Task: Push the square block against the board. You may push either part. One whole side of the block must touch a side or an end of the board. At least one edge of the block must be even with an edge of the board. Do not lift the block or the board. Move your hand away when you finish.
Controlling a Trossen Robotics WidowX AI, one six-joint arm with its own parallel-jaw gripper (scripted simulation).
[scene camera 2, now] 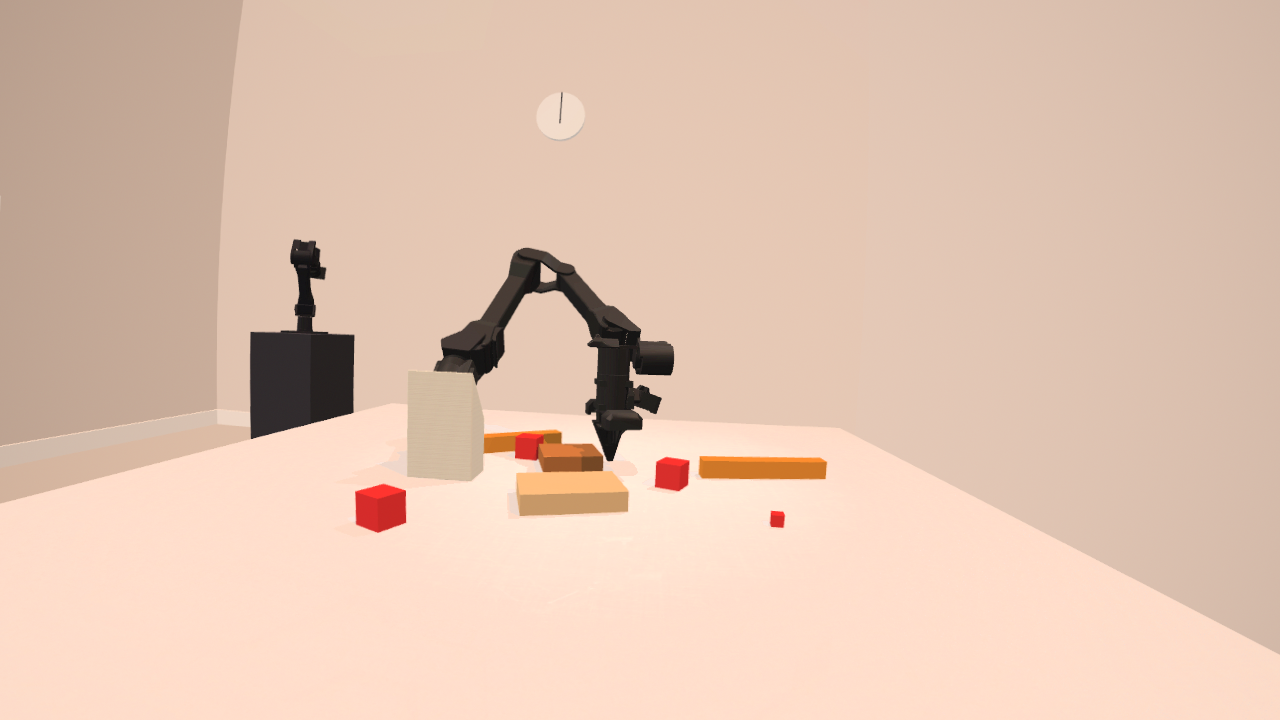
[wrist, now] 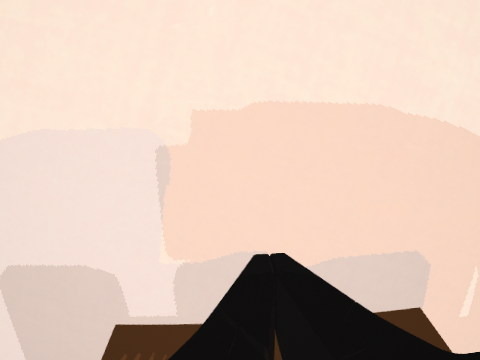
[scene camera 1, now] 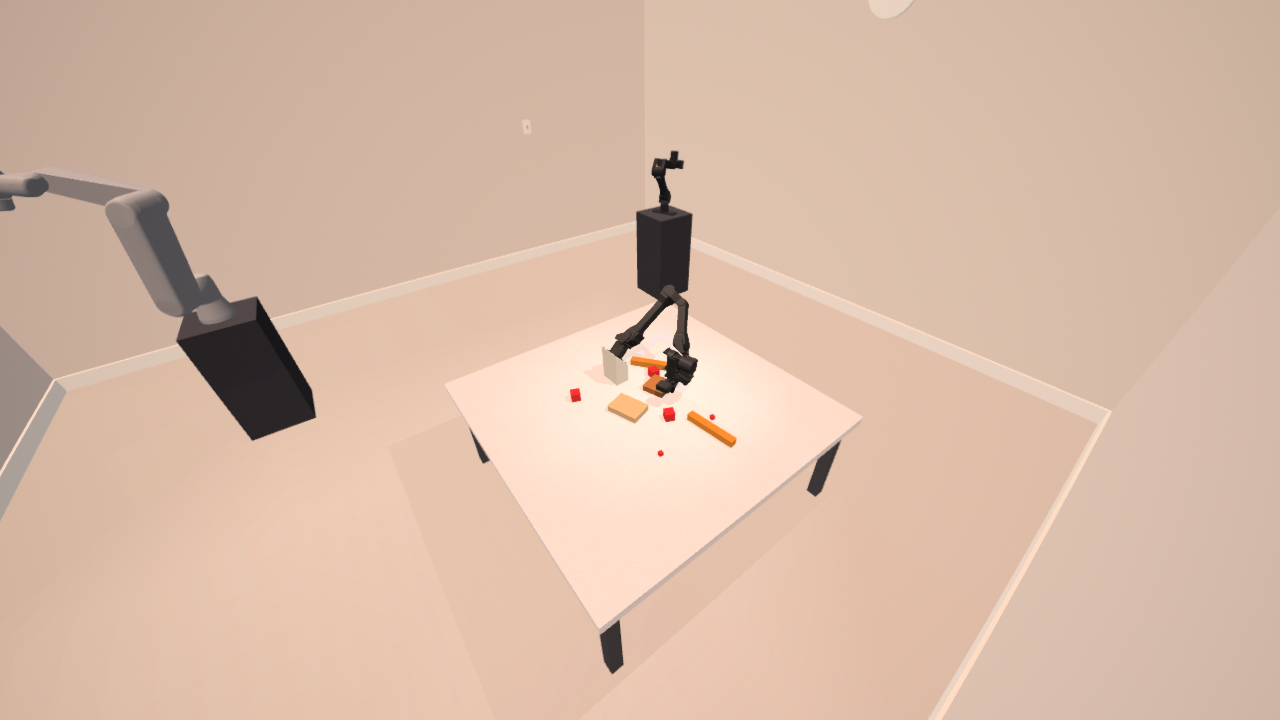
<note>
My gripper [scene camera 2: 609,461] is shut, with nothing in its grasp. I also see a tan block [scene camera 2: 538,493].
The tan block also shows in scene camera 1 [scene camera 1: 631,409]. My gripper is seen too in the wrist view [wrist: 269,268]. The wrist view does not show the tan block: it is out of frame.
</note>
